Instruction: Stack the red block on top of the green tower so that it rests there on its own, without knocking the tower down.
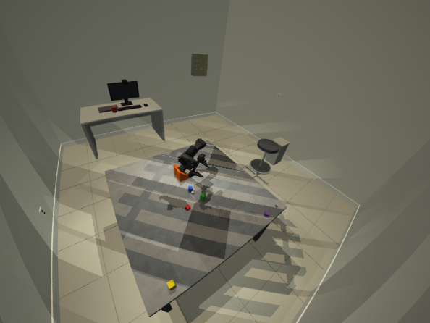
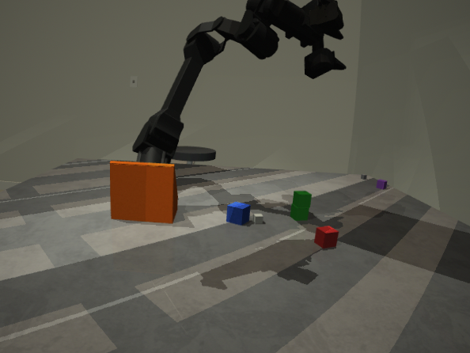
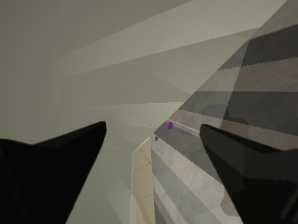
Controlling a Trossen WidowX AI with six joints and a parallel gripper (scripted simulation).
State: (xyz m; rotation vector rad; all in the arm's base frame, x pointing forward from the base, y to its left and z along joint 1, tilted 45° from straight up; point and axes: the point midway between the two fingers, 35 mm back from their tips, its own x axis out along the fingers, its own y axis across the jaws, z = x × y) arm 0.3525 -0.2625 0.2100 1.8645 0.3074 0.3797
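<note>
Now: gripper tip 370 mm above the red block, 120 mm to the left of it and 50 mm past it. The rest, counted from my gripper tip: blue cube (370 mm below, 200 mm behind, 10 mm to the left); small white cube (380 mm below, 160 mm behind); purple cube (400 mm ahead, 380 mm to the left, 380 mm below).
</note>
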